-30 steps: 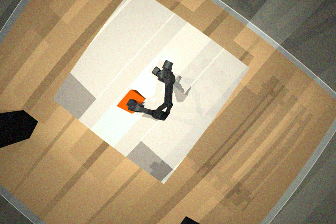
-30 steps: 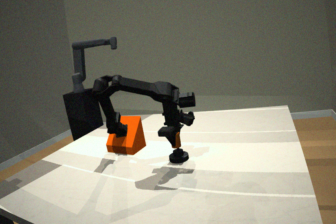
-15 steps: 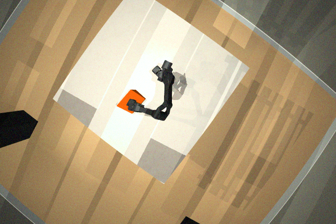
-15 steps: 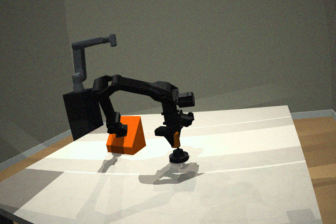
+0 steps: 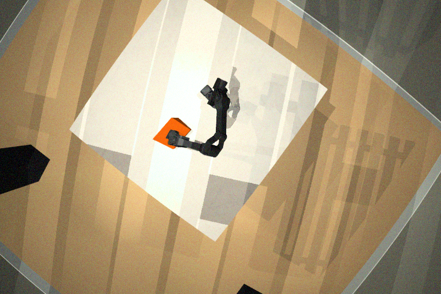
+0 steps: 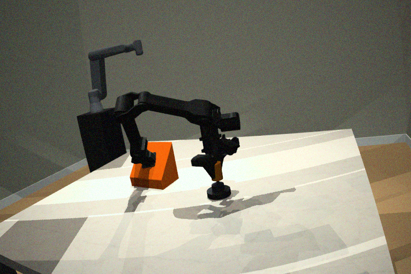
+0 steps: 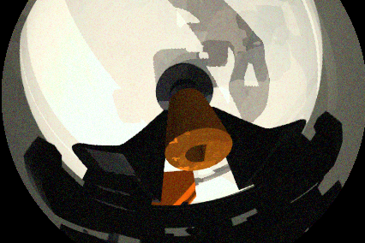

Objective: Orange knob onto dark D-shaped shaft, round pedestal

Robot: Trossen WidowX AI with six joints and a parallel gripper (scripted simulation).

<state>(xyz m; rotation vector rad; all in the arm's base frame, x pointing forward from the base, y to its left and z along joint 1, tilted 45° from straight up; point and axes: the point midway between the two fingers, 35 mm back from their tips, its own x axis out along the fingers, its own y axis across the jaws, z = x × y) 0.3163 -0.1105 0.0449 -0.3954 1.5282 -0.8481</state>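
My gripper tip is now 2 cm below the orange knob. Round my gripper tip: round dark pedestal: 4 cm below.
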